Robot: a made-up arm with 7 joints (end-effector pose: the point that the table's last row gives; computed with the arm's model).
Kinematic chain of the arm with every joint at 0, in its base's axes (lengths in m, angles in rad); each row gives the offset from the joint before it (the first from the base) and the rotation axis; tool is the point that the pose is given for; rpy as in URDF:
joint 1: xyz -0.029 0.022 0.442 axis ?
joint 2: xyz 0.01 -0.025 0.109 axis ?
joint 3: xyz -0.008 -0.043 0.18 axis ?
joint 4: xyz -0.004 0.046 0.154 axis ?
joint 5: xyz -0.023 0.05 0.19 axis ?
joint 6: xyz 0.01 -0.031 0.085 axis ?
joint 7: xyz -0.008 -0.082 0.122 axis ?
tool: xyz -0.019 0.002 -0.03 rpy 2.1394 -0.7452 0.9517
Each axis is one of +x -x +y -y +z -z.
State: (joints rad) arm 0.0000 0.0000 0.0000 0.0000 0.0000 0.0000 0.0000
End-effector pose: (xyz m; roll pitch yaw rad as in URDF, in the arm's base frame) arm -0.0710 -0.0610 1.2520 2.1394 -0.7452 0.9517
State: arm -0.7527 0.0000 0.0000 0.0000 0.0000 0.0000 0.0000
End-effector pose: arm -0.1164 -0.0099 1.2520 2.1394 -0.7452 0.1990
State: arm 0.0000 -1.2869 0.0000 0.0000 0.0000 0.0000 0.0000
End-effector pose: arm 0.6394 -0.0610 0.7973 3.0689 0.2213 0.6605
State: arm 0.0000 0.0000 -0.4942 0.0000 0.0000 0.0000 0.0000
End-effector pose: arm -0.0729 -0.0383 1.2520 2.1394 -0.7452 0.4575
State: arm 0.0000 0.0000 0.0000 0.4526 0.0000 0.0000 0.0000
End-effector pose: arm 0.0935 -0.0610 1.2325 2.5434 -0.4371 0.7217
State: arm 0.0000 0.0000 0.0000 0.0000 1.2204 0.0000 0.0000
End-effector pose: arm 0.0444 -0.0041 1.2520 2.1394 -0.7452 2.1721
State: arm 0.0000 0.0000 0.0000 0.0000 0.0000 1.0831 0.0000
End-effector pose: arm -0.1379 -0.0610 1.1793 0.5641 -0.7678 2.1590
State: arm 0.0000 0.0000 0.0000 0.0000 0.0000 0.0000 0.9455
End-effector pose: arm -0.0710 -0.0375 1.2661 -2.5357 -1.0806 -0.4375
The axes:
joint 1: +z
joint 2: -y
joint 3: +z
joint 4: +y
joint 5: +z
joint 6: -y
joint 7: +x

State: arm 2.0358 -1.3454 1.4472 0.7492 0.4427 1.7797 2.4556
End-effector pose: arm -0.2821 0.5285 0.6316 0.8191 0.9699 -3.0839
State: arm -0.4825 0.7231 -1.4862 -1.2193 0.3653 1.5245 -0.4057
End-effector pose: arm -0.2001 0.3237 0.7732 -1.1989 -0.0496 0.2753
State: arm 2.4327 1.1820 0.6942 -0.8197 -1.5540 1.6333 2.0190
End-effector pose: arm 0.3954 -0.2592 0.3896 1.4013 1.1849 0.8858
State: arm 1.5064 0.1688 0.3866 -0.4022 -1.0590 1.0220 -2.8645
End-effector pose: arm -0.0110 -0.4141 1.0450 0.4380 -0.0686 0.4436
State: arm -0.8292 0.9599 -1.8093 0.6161 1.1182 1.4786 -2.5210
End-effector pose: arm -0.5266 0.2406 0.7447 1.4544 -0.5446 -1.9534
